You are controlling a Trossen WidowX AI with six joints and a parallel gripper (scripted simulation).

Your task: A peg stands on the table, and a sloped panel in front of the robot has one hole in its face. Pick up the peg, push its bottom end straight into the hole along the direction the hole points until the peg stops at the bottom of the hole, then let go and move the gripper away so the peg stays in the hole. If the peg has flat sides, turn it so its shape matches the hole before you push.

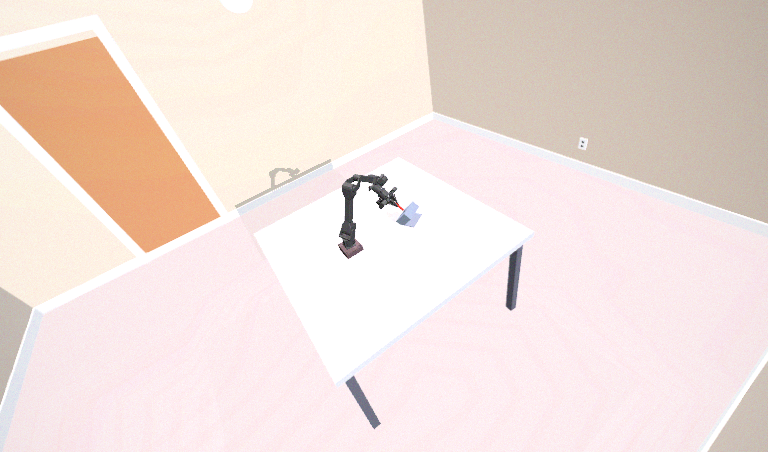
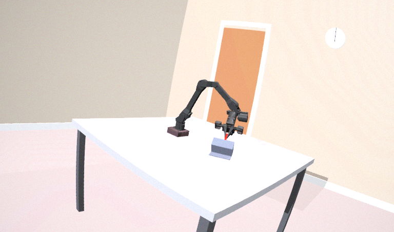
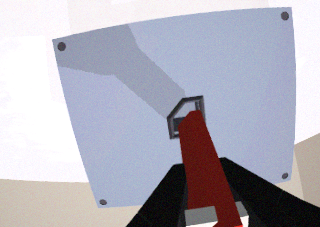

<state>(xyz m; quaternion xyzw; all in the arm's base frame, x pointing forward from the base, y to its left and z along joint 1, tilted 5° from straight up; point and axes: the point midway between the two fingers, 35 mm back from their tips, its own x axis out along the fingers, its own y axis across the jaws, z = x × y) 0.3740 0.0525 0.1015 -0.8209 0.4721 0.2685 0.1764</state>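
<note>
My gripper tip is 50 mm to the left of the sloped panel, 50 mm above it and 30 mm short of it. The rest, counted from my gripper tip: red peg 10 mm to the left, 10 mm behind, 10 mm above.
</note>
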